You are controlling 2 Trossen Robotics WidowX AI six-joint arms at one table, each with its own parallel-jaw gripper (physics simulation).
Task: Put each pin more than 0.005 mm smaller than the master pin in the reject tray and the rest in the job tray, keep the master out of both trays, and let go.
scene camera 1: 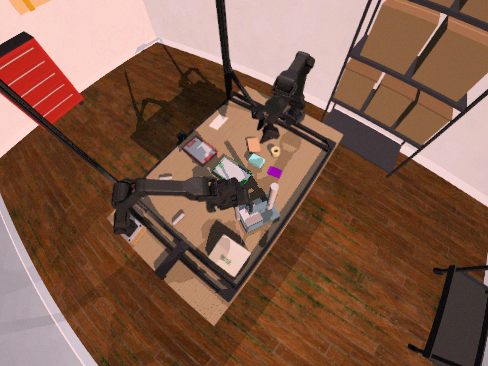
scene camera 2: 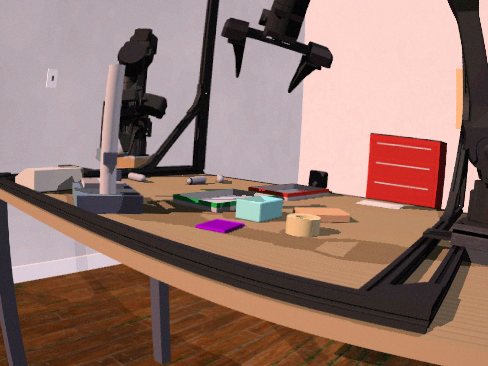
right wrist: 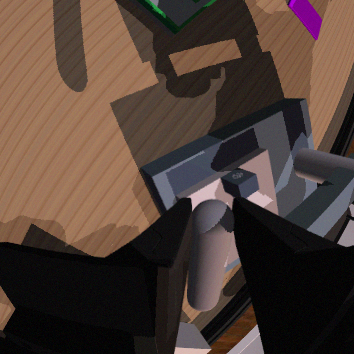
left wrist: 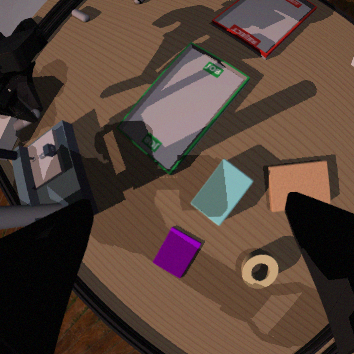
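Where they show: left gripper, between the fingertips: (scene camera 1: 259, 136) (scene camera 2: 263, 84) (left wrist: 190, 206); right gripper, between the fingertips: (scene camera 1: 236, 204) (scene camera 2: 126, 153) (right wrist: 211, 206) (left wrist: 38, 115); left arm's base, origin of its link: (scene camera 1: 294, 112); right arm's base, origin of its link: (scene camera 1: 129, 228) (scene camera 2: 135, 155).
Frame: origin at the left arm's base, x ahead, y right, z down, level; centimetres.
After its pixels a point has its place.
Note:
My right gripper (right wrist: 211, 206) @(x 66.5, y -16.3, z -4.0 cm) is shut on a grey round-ended pin (right wrist: 206, 265) @(x 68.6, y -17.7, z -4.8 cm), held beside the blue-grey gauge stand (scene camera 1: 272, 215) @(x 57.9, y -30.3, z 1.9 cm) (scene camera 2: 130, 202) @(x 52.1, y -23.7, z 3.0 cm) (left wrist: 65, 175) @(x 58.9, y -21.1, z 1.9 cm) with its upright column (scene camera 2: 111, 125) @(x 54.4, y -27.0, z -9.6 cm). My left gripper (scene camera 2: 264, 84) @(x 40.7, y -5.8, z -17.8 cm) (left wrist: 190, 206) @(x 40.7, y -5.8, z -17.8 cm) is open and empty, high above the table. Loose pins lie farther back: one pin (scene camera 1: 178, 217) @(x 88.7, y 1.2, z 3.0 cm) (scene camera 2: 136, 176) @(x 88.1, y 0.3, z 3.6 cm) and another pin (scene camera 1: 165, 177) (scene camera 2: 196, 180), with a small grey end (scene camera 2: 220, 178) @(x 77.7, y 21.2, z 3.6 cm) beside it. The green-rimmed job tray (scene camera 1: 231, 170) @(x 53.0, y 1.4, z 4.7 cm) (left wrist: 190, 105) @(x 52.6, y 0.7, z 4.7 cm) and red-rimmed reject tray (scene camera 1: 202, 151) @(x 55.3, y 22.3, z 4.7 cm) (left wrist: 260, 25) @(x 55.0, y 20.5, z 4.7 cm) look bare. Which pin is the master, I cannot tell.
A turquoise block (scene camera 2: 259, 209) @(x 37.6, y -8.2, z 2.8 cm) (left wrist: 225, 190) @(x 40.2, y -4.5, z 1.7 cm), an orange block (scene camera 2: 322, 215) @(x 31.3, y 1.1, z 3.7 cm) (left wrist: 300, 182) @(x 33.5, y 3.8, z 3.4 cm), a purple block (scene camera 2: 220, 226) @(x 37.3, y -17.0, z 4.5 cm) (left wrist: 177, 252) @(x 38.2, y -15.7, z 4.5 cm) and a tape roll (scene camera 2: 302, 226) @(x 27.2, y -10.6, z 3.4 cm) (left wrist: 272, 272) @(x 27.3, y -7.2, z 2.4 cm) lie near the job tray. A pale box (scene camera 1: 229, 255) @(x 84.0, y -28.8, z 0.4 cm) stands beyond the gauge stand. Black rails edge the table.

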